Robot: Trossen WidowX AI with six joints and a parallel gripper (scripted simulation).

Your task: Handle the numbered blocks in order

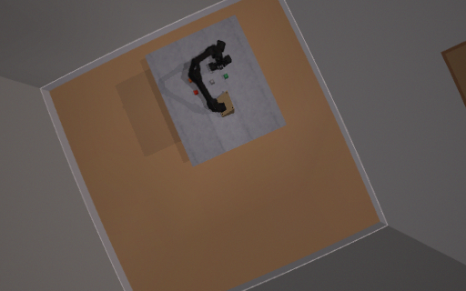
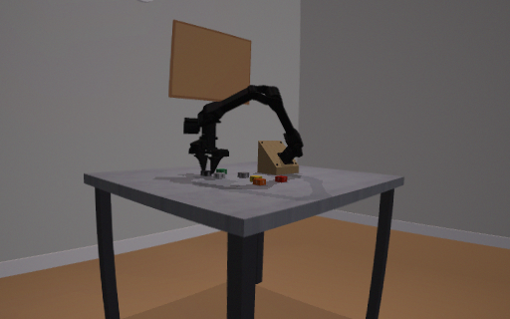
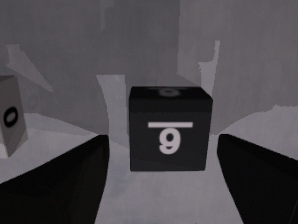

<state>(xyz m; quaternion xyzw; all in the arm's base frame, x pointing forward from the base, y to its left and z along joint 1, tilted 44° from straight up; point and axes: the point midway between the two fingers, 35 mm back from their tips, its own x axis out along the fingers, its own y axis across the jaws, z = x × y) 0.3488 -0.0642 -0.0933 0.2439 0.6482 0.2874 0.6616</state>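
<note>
My gripper tip is 10 mm short of the black block. Also, from my gripper tip: green block 80 mm behind, 10 mm to the right; then white block 80 mm to the left, 10 mm ahead; then grey block 120 mm to the left, 90 mm behind.
</note>
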